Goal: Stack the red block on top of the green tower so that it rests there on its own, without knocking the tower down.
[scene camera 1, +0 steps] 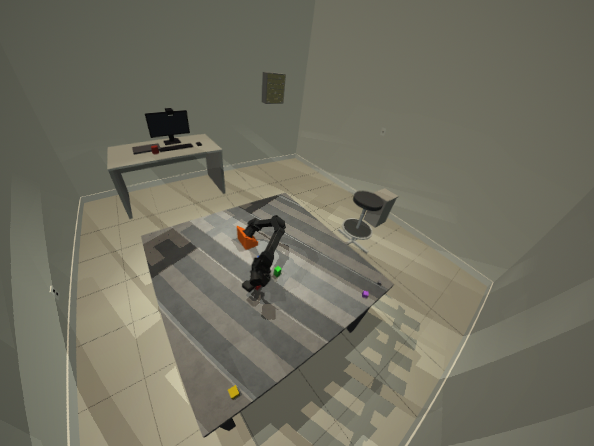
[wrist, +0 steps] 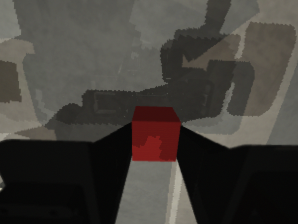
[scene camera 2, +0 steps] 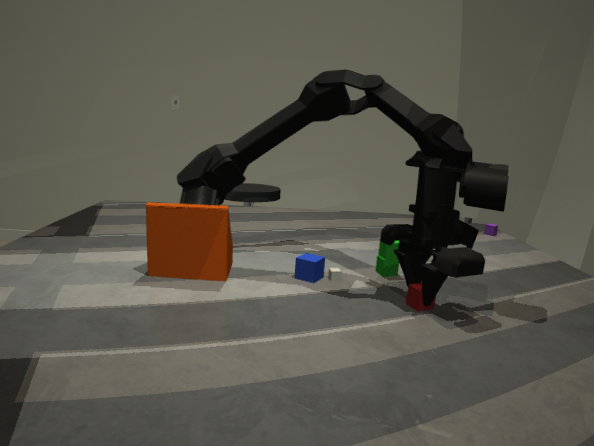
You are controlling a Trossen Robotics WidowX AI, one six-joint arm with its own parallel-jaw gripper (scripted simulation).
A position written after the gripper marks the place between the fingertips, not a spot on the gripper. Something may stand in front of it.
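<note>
Carried by the gripper point(scene camera 2: 420, 301), which appears in the wrist view as well, the gripper point(wrist: 153, 127), is a red block point(wrist: 155, 130). There is also a blue cube point(scene camera 2: 310, 268); the wrist view does not show the cube, which is hidden by the gripper.
</note>
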